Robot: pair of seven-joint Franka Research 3 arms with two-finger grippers.
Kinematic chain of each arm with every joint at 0, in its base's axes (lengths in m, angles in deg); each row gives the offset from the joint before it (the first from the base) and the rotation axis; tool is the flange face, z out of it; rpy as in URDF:
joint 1: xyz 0 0 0.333 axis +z
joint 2: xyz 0 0 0 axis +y
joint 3: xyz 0 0 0.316 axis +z
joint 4: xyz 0.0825 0 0 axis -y
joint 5: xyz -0.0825 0 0.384 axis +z
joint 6: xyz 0 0 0 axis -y
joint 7: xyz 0.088 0 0 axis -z
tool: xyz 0 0 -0.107 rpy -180 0 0
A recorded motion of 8 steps. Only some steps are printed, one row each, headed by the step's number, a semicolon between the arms.
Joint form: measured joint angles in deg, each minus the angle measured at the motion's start. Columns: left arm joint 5, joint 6, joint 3, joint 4, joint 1, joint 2, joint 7; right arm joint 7, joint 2, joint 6, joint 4, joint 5, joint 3, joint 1.
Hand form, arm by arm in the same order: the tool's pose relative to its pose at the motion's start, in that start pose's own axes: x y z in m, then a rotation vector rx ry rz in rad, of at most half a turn. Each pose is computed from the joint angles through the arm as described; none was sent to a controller.
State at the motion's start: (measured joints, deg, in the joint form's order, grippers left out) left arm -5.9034 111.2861 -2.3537 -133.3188 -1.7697 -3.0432 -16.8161; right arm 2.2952 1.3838 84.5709 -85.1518 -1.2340 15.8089 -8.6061
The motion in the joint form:
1: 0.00 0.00 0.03 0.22 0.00 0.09 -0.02; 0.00 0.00 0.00 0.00 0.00 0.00 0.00
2: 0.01 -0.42 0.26 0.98 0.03 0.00 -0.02; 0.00 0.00 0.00 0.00 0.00 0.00 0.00
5: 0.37 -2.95 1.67 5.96 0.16 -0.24 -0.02; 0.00 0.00 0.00 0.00 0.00 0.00 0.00
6: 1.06 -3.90 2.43 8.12 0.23 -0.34 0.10; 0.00 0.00 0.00 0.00 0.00 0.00 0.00
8: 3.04 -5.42 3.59 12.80 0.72 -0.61 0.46; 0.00 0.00 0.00 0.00 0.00 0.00 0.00
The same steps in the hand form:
1: 0.0009 0.0002 -0.0012 -0.0010 0.0021 -0.0006; 0.0000 0.0000 0.0000 0.0000 0.0000 0.0000
2: 0.0025 -0.0008 -0.0077 -0.0051 0.0090 -0.0033; 0.0000 0.0000 0.0000 0.0000 0.0000 0.0000
5: 0.0121 -0.0072 -0.0485 -0.0252 0.0536 -0.0179; 0.0000 0.0000 0.0000 0.0000 0.0000 0.0000
6: 0.0161 -0.0127 -0.0666 -0.0263 0.0780 -0.0227; 0.0000 0.0000 0.0000 0.0000 0.0000 0.0000
8: 0.0230 -0.0253 -0.1073 -0.0205 0.1434 -0.0298; 0.0000 0.0000 0.0000 0.0000 0.0000 0.0000

